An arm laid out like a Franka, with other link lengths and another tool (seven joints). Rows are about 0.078 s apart.
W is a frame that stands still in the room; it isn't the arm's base.
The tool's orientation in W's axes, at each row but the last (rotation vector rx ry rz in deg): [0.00 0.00 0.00]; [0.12 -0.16 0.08]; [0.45 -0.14 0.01]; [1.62 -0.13 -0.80]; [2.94 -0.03 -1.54]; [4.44 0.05 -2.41]
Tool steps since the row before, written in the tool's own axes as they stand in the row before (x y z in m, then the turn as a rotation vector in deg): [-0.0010 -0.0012 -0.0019 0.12 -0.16 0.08]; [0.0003 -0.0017 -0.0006 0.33 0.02 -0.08]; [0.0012 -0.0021 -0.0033 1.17 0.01 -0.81]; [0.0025 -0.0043 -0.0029 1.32 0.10 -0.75]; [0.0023 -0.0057 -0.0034 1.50 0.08 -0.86]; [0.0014 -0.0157 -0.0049 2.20 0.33 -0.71]
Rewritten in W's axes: [-0.0010 -0.0012 -0.0019 0.12 -0.16 0.08]; [0.0003 -0.0017 -0.0006 0.33 0.02 -0.08]; [0.0012 -0.0021 -0.0033 1.17 0.02 -0.81]; [0.0024 -0.0043 -0.0030 1.32 0.10 -0.74]; [0.0022 -0.0056 -0.0037 1.50 0.08 -0.86]; [0.0007 -0.0153 -0.0061 2.21 0.29 -0.69]
